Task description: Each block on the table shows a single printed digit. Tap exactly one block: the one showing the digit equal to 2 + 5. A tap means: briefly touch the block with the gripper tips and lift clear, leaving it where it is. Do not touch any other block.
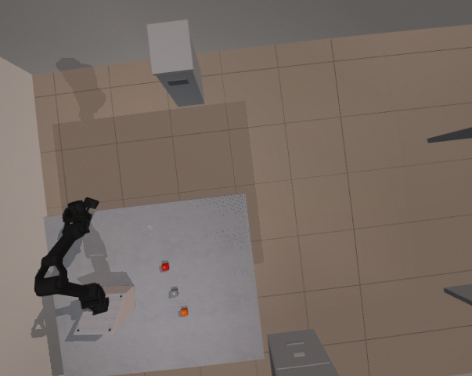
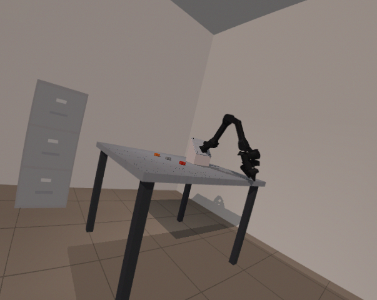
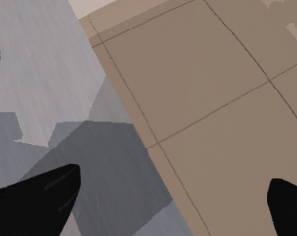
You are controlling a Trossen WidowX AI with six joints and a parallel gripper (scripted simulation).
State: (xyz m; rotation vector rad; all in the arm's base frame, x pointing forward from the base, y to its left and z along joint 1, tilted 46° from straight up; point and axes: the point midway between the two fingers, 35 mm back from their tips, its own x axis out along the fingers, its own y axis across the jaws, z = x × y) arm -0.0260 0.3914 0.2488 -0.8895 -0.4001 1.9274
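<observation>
Now: gripper tip 380 mm to the left of the red block and 350 mm short of it. Round my gripper tip: orange block (640 mm to the right, 400 mm ahead); then grey block (530 mm to the right, 370 mm ahead).
</observation>
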